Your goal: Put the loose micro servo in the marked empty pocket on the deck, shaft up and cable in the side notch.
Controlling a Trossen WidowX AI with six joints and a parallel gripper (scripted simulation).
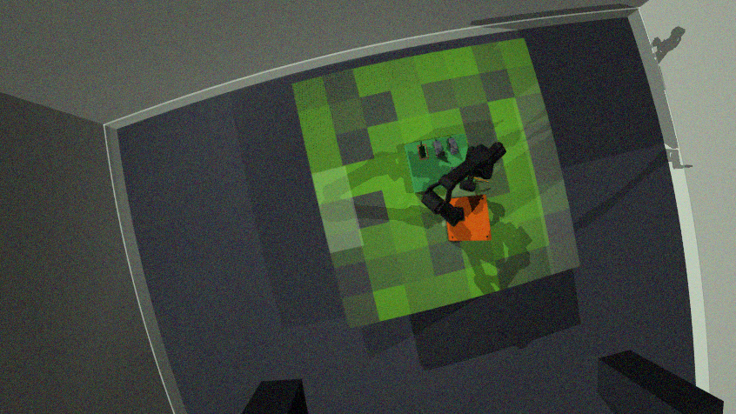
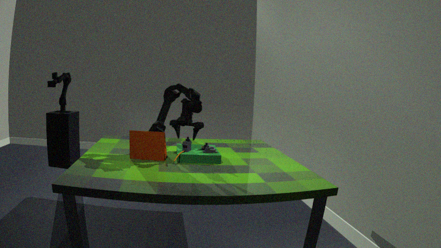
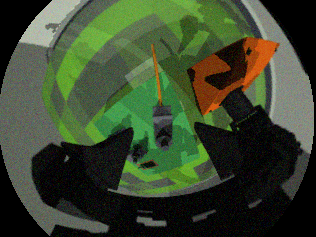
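The green deck lies 2 cm ahead of my gripper tip, 8 cm to the left of it and 9 cm below it.
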